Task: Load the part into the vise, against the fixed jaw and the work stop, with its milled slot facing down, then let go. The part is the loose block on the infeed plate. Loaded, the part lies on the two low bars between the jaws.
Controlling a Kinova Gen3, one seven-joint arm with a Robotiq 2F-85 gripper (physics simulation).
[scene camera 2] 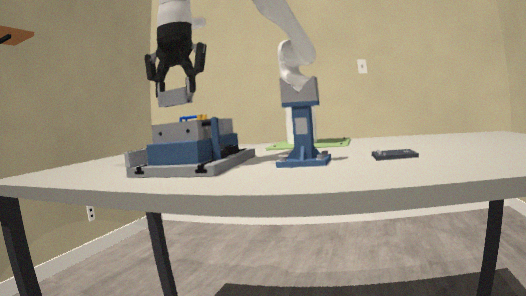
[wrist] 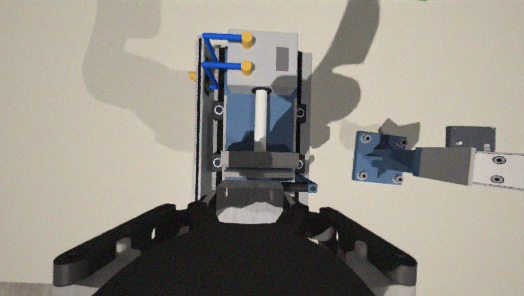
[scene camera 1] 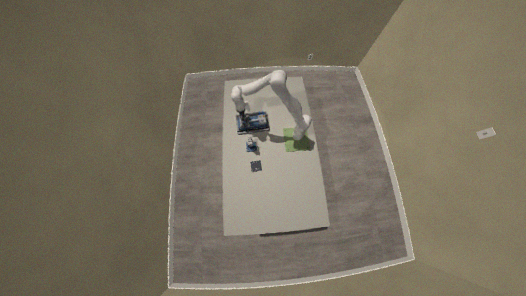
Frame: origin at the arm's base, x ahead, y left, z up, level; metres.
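Seen in the pictures: gripper, fingertip midpoint: (scene camera 2: 175,98) (wrist: 250,200); arm's base, link origin: (scene camera 1: 297,135).
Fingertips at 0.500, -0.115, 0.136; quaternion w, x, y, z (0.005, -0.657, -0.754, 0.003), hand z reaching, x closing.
Note:
Offsets run from my fingertips to a thing's top centre, as dx, dy, dz. "spot": to the spot under its first point.
My gripper (scene camera 1: 242,118) (scene camera 2: 175,90) (wrist: 250,200) is shut on the grey part {+0.002, +0.001, +0.018} (scene camera 2: 173,98) (wrist: 250,210). It holds the part in the air, clearly above the vise {-0.072, -0.005, -0.045} (scene camera 1: 257,129) (scene camera 2: 179,153) (wrist: 235,120). In the wrist view the part overlaps the fixed-jaw end, and the moving jaw (wrist: 260,159) shows just beyond it. The fixed jaw (scene camera 2: 172,133) has two dark holes in its outer face. The work stop is a blue post {-0.014, +0.079, -0.046} (scene camera 2: 216,137) with a black rod {-0.010, +0.056, -0.048} (wrist: 297,187) at the vise's side. The slot does not show. The low bars cannot be made out.
A blue stand (scene camera 1: 251,148) (scene camera 2: 302,130) (wrist: 360,160) with a grey head rises beside the vise. A small dark plate {-0.119, +0.408, -0.136} (scene camera 1: 256,166) (scene camera 2: 395,154) (wrist: 470,135) lies beyond it. Blue tubes with yellow ends {spot: -0.142, -0.055, -0.034} (wrist: 225,65) rise over the vise's far block. The arm's base stands on a green plate (scene camera 1: 289,146) (scene camera 2: 332,143).

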